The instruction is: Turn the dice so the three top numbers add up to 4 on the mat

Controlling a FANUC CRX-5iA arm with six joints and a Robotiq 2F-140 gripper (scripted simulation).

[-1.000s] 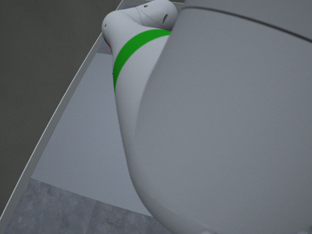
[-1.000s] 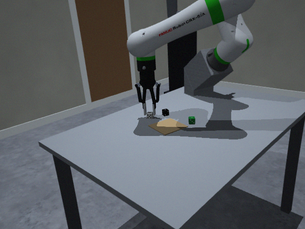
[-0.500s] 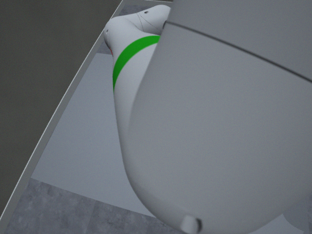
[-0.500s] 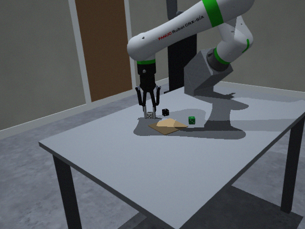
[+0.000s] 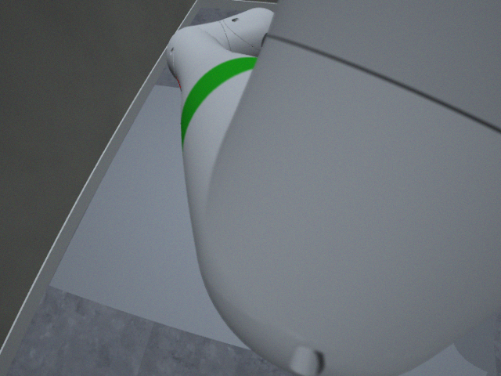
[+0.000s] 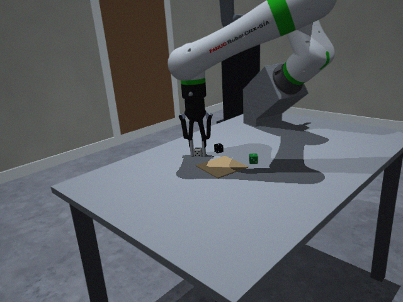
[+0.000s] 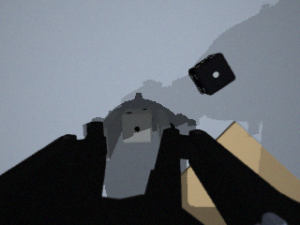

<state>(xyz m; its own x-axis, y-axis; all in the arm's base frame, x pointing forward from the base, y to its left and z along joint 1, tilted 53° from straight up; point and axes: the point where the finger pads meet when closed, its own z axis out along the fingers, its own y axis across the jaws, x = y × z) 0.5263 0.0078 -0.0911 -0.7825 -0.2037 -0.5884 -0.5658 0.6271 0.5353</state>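
The white die is 20 mm below my hand. Also, from my hand: tan mat: 20 mm ahead, 150 mm to the left, 30 mm below; then black die: 90 mm behind, 30 mm to the left, 20 mm below; then green die: 90 mm behind, 210 mm to the left, 20 mm below.
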